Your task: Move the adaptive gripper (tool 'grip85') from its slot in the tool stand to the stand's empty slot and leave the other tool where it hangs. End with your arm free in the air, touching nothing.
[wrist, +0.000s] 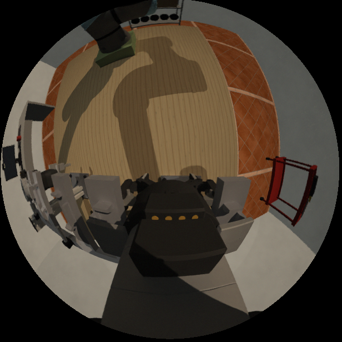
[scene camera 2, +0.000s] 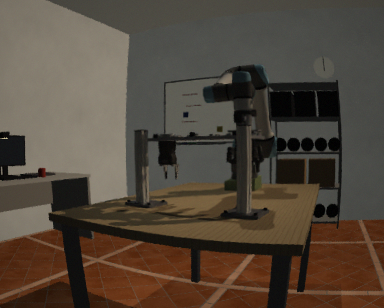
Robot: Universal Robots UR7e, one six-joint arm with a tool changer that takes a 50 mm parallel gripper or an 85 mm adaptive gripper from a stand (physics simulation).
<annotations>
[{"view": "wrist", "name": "adaptive gripper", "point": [170,199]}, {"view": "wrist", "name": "tool stand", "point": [104,193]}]
</annotations>
